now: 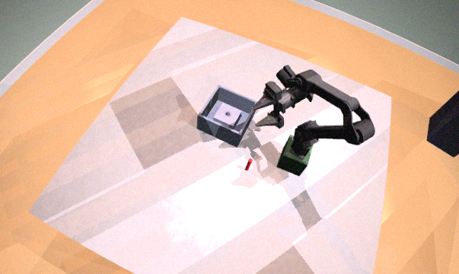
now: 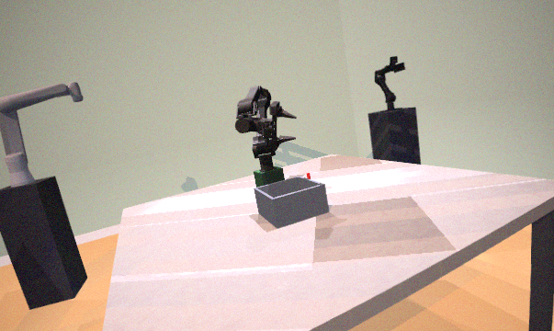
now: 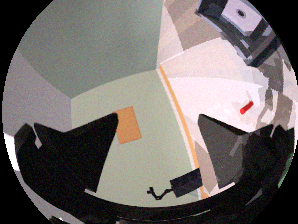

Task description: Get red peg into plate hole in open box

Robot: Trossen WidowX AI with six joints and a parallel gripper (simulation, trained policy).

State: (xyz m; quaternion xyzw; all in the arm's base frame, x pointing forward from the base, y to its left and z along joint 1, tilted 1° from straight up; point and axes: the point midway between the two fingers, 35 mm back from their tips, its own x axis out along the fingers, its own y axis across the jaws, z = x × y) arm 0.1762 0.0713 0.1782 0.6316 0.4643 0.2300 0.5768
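My gripper tip is 50 mm past the red peg, 40 mm to the right of it and 240 mm above it. Also, from my gripper tip: grey box: 140 mm ahead, 110 mm to the right, 250 mm below; then plate: 140 mm ahead, 110 mm to the right, 230 mm below.
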